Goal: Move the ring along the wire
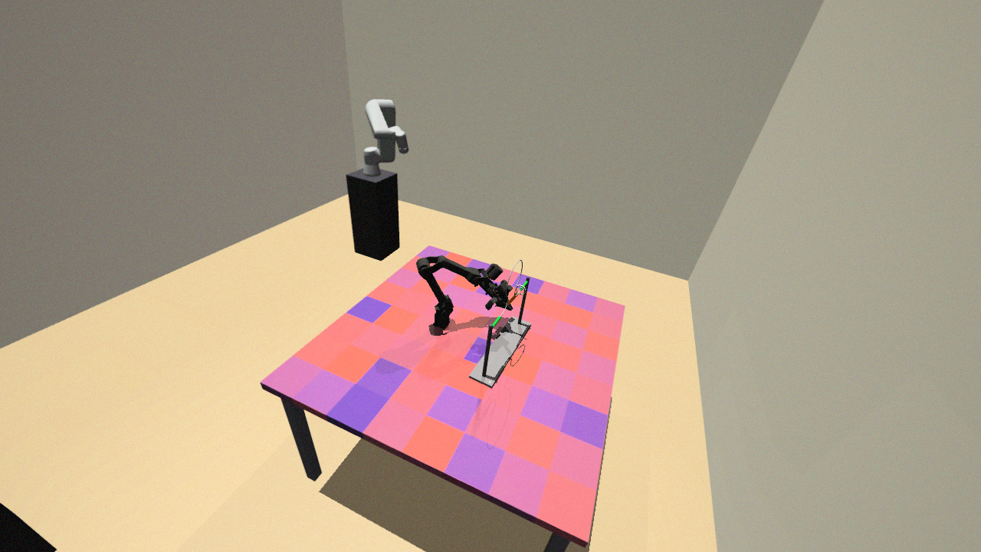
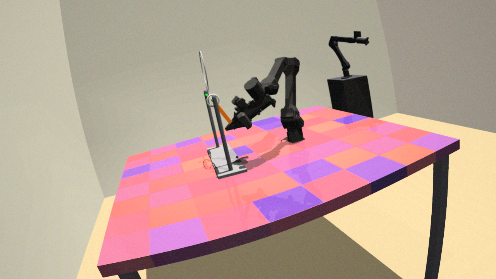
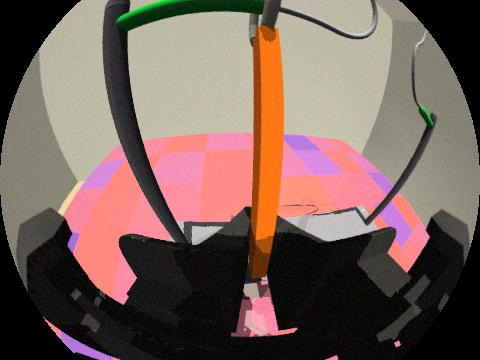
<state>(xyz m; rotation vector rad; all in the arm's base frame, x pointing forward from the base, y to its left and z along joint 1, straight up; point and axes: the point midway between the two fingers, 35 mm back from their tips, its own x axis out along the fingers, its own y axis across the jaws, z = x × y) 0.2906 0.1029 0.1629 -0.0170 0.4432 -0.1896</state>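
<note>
Now: the ring with orange handle 90 mm above my gripper tip.
</note>
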